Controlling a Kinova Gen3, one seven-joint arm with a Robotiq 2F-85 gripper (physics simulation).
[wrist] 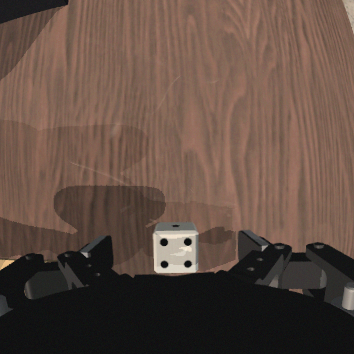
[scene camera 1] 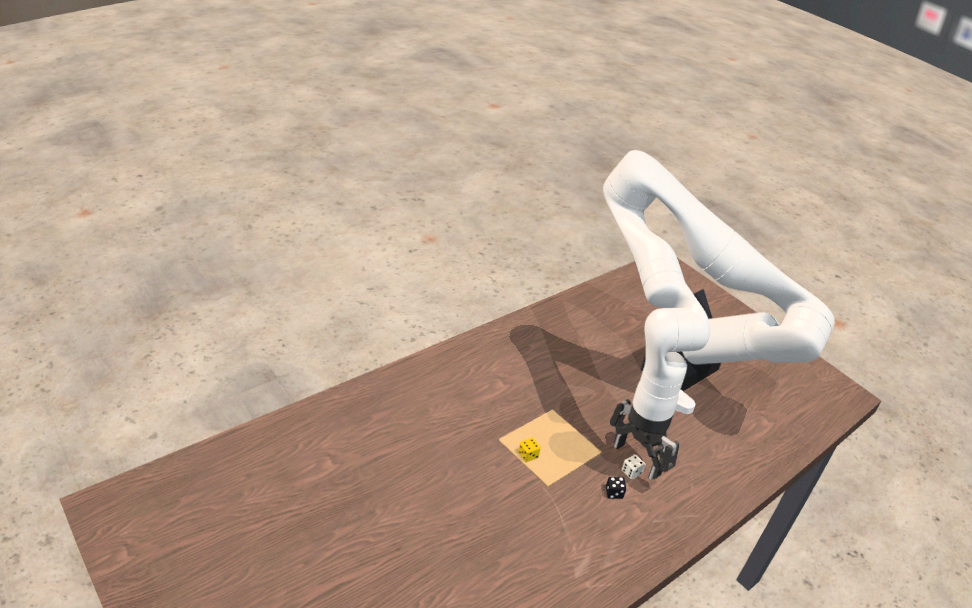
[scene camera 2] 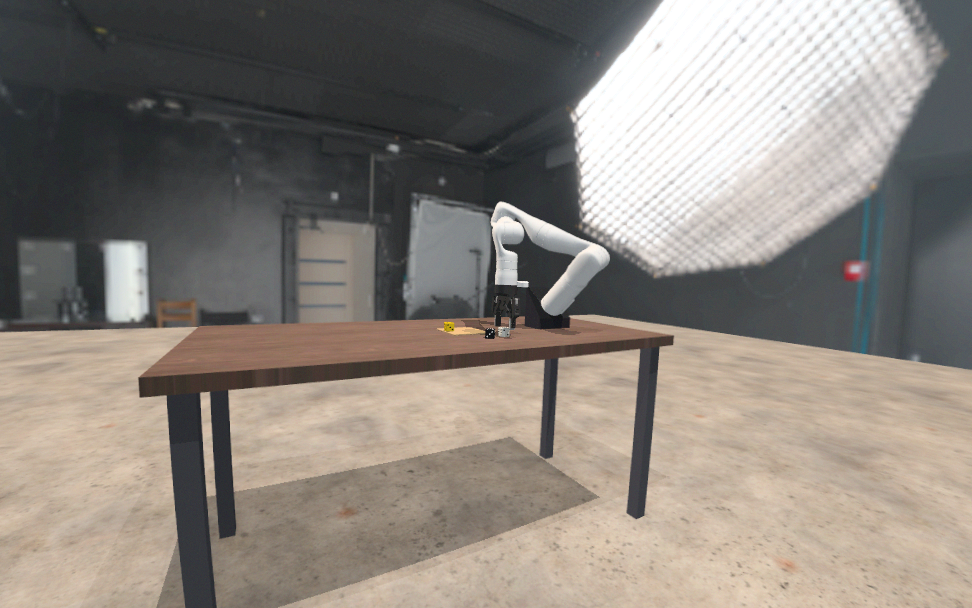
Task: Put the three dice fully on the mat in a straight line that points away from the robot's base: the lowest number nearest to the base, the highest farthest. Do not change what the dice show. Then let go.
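Places are measured from the arm's base along level axes (x ahead, y left, z up), in metres.
Pixels of known places: gripper, fingertip midpoint: (wrist: 174,247) (scene camera 1: 635,461) (scene camera 2: 504,328); arm's base at its link origin: (scene camera 2: 550,306).
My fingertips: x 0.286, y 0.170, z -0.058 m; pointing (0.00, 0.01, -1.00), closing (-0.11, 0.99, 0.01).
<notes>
For each thing: its top centre in the pictures, then the offset to it from my fingertips. Level surfaces: height alone.
- white die at its top centre: (wrist: 175,252) (scene camera 1: 635,461) (scene camera 2: 503,327) 0.003 m ahead, 0.001 m left, 0.002 m up
- black die at its top centre: (scene camera 1: 617,482) (scene camera 2: 490,328) 0.063 m ahead, 0.025 m left, 0.002 m up
- yellow die at its top centre: (scene camera 1: 530,444) (scene camera 2: 449,322) 0.158 m ahead, 0.122 m right, 0.006 m up
- tan mat at its top centre: (scene camera 1: 550,445) (scene camera 2: 462,330) 0.107 m ahead, 0.123 m right, 0.024 m down
- wooden table at its surface level: 0.028 m down
The white die (scene camera 1: 632,466) (scene camera 2: 503,332) (wrist: 176,251) stands on the table with four pips up. My gripper (scene camera 1: 636,461) (scene camera 2: 505,324) (wrist: 174,247) is open and low over it, one finger on each side, in the wrist view clear of the die. The black die (scene camera 1: 615,488) (scene camera 2: 489,333) stands on the table close by, off the mat; its top seems to show five. The yellow die (scene camera 1: 529,450) (scene camera 2: 448,326) sits on the tan mat (scene camera 1: 549,471) (scene camera 2: 469,331), towards the side far from the base; its top seems to show six. The black and yellow dice are hidden in the wrist view.
The robot's black base (scene camera 1: 701,372) (scene camera 2: 548,321) stands on the wooden table (scene camera 1: 301,487) (scene camera 2: 286,344) beyond the gripper. A corner of the mat shows at the left edge of the wrist view. The table's long edge runs beyond the black and white dice.
</notes>
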